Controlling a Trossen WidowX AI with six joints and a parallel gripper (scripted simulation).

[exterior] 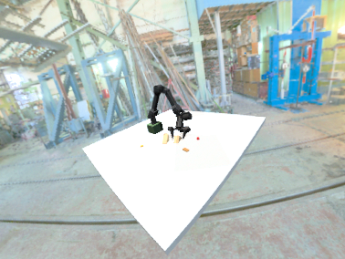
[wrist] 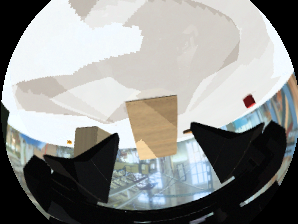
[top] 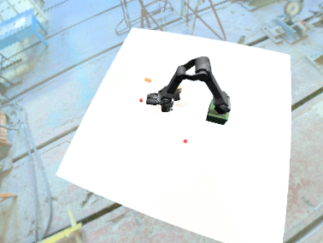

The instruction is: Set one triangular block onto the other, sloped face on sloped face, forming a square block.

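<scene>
Now: gripper tip 10 mm below the tan triangular block.
</scene>
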